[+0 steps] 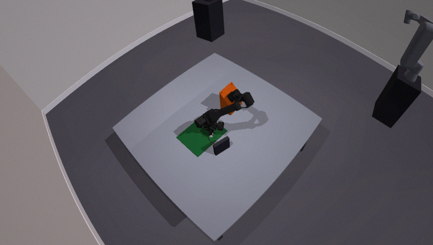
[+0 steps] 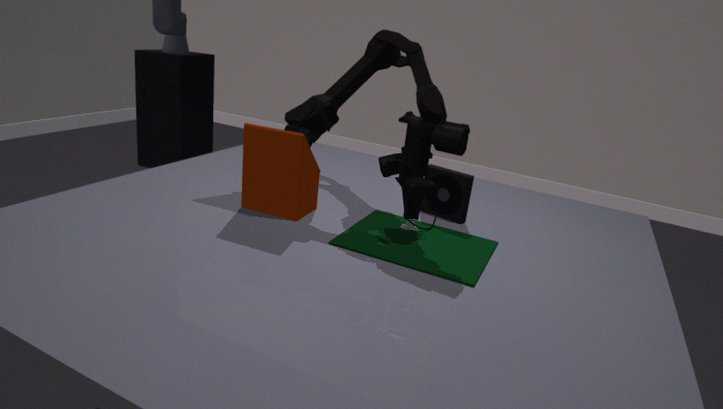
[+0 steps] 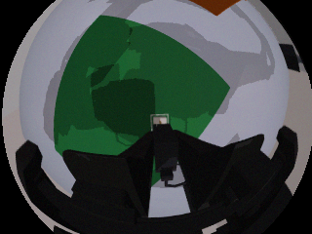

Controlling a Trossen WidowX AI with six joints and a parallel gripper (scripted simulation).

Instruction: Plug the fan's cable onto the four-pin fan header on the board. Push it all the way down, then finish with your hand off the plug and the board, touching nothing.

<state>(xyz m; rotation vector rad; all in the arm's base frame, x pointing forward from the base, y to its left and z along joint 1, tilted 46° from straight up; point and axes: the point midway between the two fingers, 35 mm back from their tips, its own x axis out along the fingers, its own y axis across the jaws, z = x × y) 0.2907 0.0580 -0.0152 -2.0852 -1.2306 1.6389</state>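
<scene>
My gripper tip is 10 mm short of the dark plug and 10 mm below it. Round my gripper tip: green board (40 mm ahead, 60 mm to the right, 50 mm below); then black fan (60 mm ahead, 130 mm to the left, 20 mm above).
</scene>
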